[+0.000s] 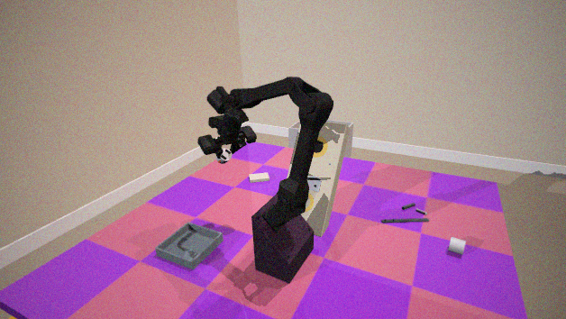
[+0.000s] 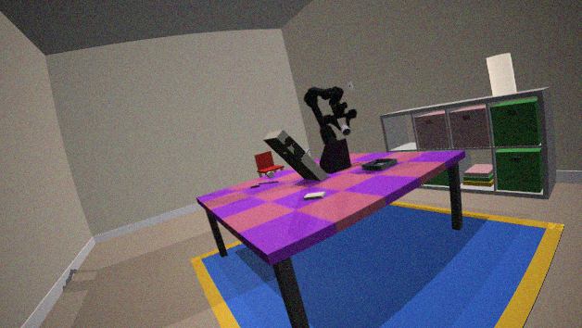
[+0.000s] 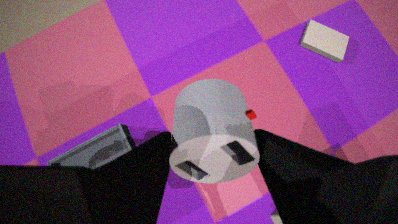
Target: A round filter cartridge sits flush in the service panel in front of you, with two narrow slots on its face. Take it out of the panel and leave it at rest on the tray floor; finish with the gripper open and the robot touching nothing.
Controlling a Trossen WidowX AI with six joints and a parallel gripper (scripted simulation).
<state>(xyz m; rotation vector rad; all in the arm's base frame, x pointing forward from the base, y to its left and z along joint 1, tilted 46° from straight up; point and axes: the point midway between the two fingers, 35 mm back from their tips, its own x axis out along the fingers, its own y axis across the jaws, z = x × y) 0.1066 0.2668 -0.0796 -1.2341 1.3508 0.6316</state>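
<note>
The grey tray is 190 mm behind my gripper tip, 20 mm to the left of it and 250 mm below it. Round my gripper tip: beige service panel (200 mm ahead, 250 mm to the right, 90 mm below); then round grey filter cartridge (right at my gripper tip); then white block (320 mm ahead, 80 mm to the left, 260 mm below).
</note>
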